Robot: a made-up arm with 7 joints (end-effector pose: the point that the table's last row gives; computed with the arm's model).
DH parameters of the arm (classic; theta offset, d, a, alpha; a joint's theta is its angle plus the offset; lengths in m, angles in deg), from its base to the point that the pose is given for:
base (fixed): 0 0 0 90
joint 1: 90 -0.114 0 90
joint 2: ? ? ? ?
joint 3: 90 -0.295 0 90
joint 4: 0 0 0 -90
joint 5: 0 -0.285 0 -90
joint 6: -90 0 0 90
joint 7: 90 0 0 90
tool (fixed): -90 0 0 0
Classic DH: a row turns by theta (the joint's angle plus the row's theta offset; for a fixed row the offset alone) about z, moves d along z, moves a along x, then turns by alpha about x.
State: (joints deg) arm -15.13 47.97 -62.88 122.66 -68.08 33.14 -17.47
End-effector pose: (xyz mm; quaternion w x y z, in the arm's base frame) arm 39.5 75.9 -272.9 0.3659 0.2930 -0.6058 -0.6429
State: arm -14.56 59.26 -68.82 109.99 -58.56 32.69 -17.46
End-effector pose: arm 14.3 156.2 -329.8 0.3835 0.2564 -0.4360 -0.7727
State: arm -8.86 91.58 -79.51 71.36 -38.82 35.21 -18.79
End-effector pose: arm 9.3 507.3 -259.3 0.2969 0.4070 0.1360 -0.8531
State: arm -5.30 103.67 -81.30 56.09 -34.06 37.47 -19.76
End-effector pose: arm 24.5 610.4 -122.7 0.2083 0.5095 0.3320 -0.7661
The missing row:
joint 2: 90 0 0 90
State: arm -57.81 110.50 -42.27 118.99 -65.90 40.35 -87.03
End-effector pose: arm 11.8 319.7 -210.5 0.0480 -0.2309 0.7214 0.6511
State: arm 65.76 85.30 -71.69 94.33 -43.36 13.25 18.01
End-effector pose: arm 302.3 364.5 -38.2 0.3907 0.6102 -0.1918 -0.6620
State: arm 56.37 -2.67 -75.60 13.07 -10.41 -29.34 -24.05
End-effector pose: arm 482.7 25.0 -301.8 0.4285 0.1748 -0.7029 -0.5402
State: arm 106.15 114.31 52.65 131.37 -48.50 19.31 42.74
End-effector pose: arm -227.1 141.2 69.3 0.1817 -0.8854 0.1409 -0.4040
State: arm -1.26 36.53 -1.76 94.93 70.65 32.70 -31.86
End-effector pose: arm 278.8 268.0 -228.7 0.8807 -0.0373 -0.4136 0.2278
